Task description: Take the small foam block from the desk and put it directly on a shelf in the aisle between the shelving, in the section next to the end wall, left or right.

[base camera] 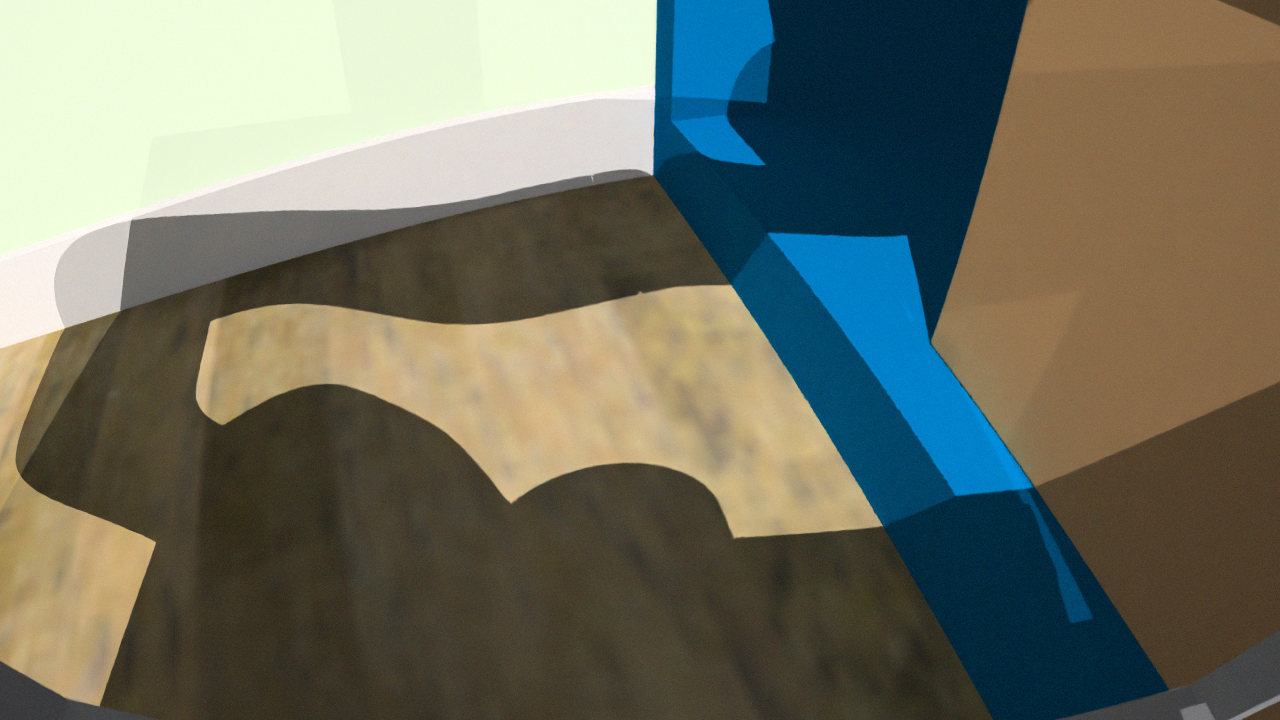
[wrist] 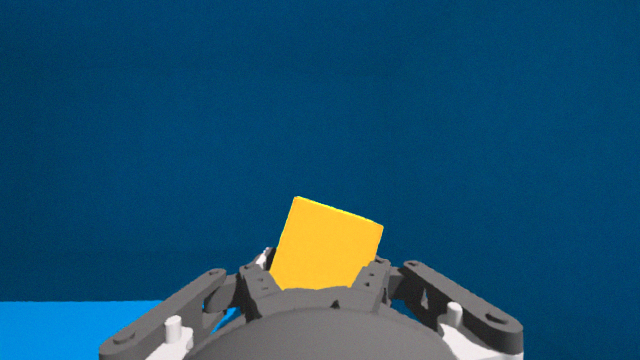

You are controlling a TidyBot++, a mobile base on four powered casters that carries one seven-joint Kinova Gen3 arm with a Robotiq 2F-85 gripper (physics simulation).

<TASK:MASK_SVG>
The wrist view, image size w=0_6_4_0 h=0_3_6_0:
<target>my gripper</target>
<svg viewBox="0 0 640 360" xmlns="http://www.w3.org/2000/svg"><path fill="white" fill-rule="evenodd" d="M98 349L99 360L523 360L523 326L511 315L422 262L408 260L403 262L403 267L391 266L389 260L380 258L377 254L375 254L374 260L370 261L368 267L362 266L350 287L345 285L320 289L285 288L285 290L282 290L270 273L276 254L276 247L267 247L251 263L241 266L239 273L226 275L226 270L222 268L205 272L105 340ZM240 306L241 315L211 333L225 317L227 309ZM392 299L404 300L406 307L421 323L391 308Z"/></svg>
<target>yellow foam block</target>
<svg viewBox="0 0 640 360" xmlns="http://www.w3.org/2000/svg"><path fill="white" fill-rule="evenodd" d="M295 197L270 269L271 275L282 290L285 290L285 288L320 289L345 285L350 287L362 266L368 267L370 261L374 260L383 226L346 211L300 196Z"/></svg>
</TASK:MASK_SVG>
